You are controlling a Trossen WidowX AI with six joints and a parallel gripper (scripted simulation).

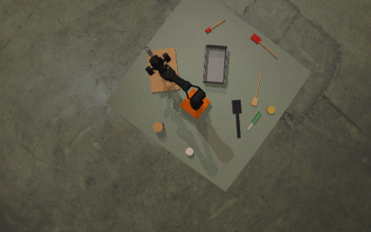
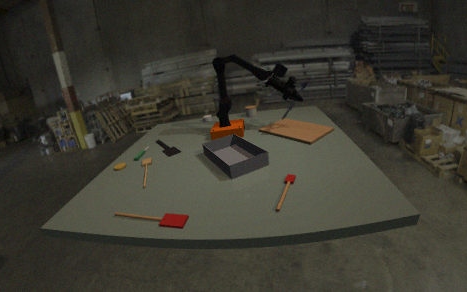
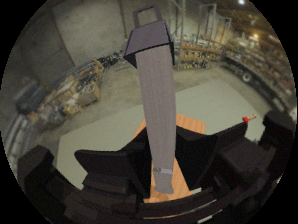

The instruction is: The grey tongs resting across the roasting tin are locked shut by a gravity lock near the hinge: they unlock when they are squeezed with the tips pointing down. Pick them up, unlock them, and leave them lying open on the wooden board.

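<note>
Now: gripper tip 16 cm above the wooden board, 5 cm to the left of it and 1 cm past it. Round my gripper tip: roasting tin (42 cm to the right, 21 cm ahead, 14 cm below); then green-handled tool (93 cm to the right, 16 cm below, 9 cm behind); then black spatula (78 cm to the right, 16 cm below, 10 cm behind).
</note>
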